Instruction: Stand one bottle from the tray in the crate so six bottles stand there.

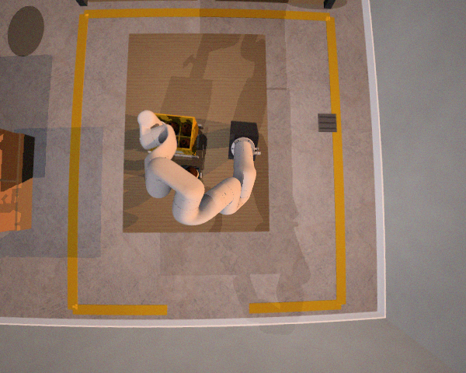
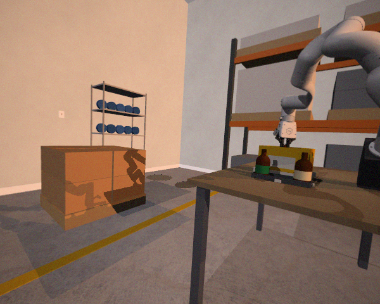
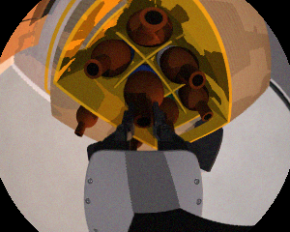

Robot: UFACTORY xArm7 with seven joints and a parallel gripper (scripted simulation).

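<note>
The yellow crate is 9 cm below my hand and 4 cm to the right of it. From my hand the other things lie so: dark tray: 18 cm to the left, 17 cm below, 3 cm behind.
</note>
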